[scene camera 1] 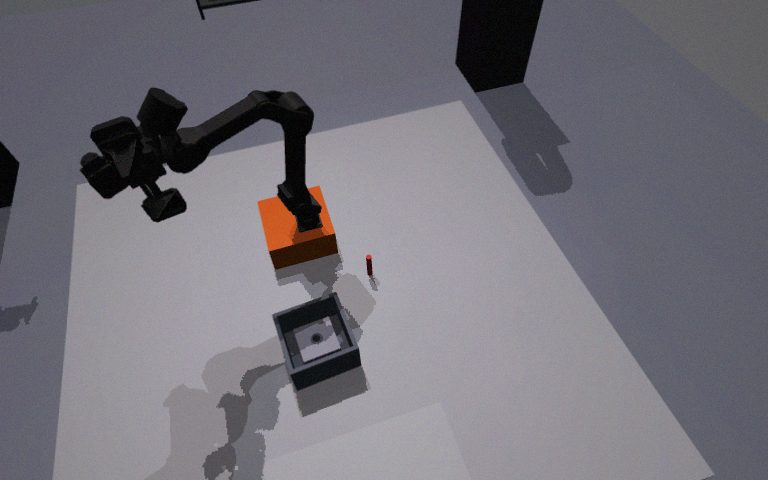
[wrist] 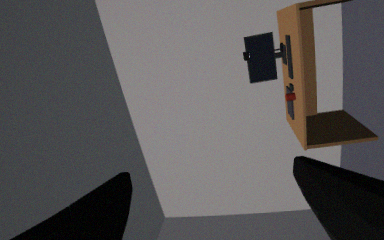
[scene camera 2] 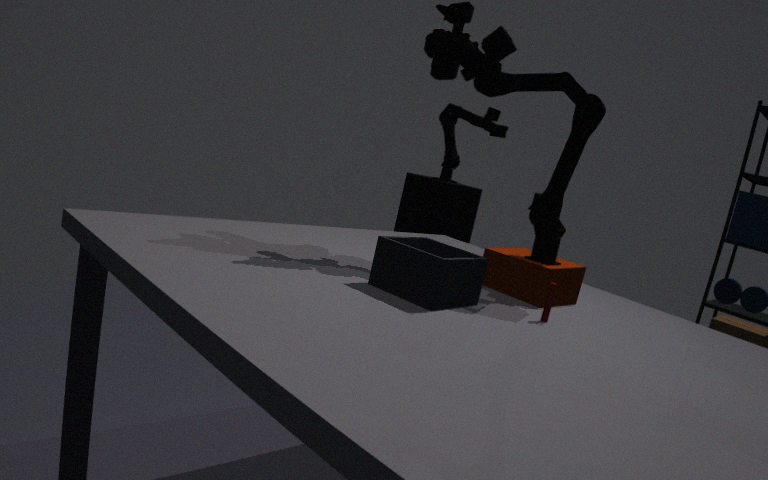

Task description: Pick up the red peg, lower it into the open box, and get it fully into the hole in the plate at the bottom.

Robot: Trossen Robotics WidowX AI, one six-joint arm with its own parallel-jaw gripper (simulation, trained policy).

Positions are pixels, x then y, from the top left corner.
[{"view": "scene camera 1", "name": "gripper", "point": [141, 199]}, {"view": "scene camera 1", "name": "dark box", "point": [303, 375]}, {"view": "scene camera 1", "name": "pale plate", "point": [316, 340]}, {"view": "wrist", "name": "gripper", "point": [213, 173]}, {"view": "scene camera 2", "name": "gripper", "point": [433, 22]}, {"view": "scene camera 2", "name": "dark box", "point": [435, 276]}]
